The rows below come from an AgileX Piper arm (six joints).
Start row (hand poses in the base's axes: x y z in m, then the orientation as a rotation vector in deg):
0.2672, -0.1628, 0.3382, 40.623, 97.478, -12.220
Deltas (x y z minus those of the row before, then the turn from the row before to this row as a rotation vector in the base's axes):
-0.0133, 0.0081, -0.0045, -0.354, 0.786, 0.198
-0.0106, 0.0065, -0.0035, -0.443, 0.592, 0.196
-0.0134, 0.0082, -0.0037, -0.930, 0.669, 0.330
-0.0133, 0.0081, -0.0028, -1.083, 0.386, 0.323
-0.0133, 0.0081, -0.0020, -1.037, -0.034, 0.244
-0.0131, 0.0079, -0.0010, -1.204, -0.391, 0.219
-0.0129, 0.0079, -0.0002, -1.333, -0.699, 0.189
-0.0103, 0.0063, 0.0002, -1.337, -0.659, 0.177
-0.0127, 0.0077, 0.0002, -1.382, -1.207, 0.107
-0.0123, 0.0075, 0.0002, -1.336, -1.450, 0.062
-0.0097, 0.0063, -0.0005, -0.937, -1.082, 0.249
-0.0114, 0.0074, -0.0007, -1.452, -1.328, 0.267
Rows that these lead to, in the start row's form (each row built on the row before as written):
0.2539, -0.1547, 0.3337, 40.189, 98.213, -12.682
0.2433, -0.1482, 0.3302, 39.689, 98.741, -13.147
0.2299, -0.1400, 0.3265, 38.711, 99.272, -13.961
0.2166, -0.1319, 0.3237, 37.629, 99.489, -14.804
0.2033, -0.1238, 0.3217, 36.661, 99.285, -15.505
0.1902, -0.1159, 0.3207, 35.607, 98.687, -16.233
0.1773, -0.1080, 0.3205, 34.502, 97.749, -16.976
0.1670, -0.1017, 0.3207, 33.405, 96.839, -17.738
0.1543, -0.0940, 0.3209, 32.374, 95.368, -18.395
0.1420, -0.0865, 0.3211, 31.438, 93.660, -18.958
0.1323, -0.0802, 0.3206, 30.618, 92.444, -19.175
0.1209, -0.0728, 0.3199, 29.417, 90.866, -19.702

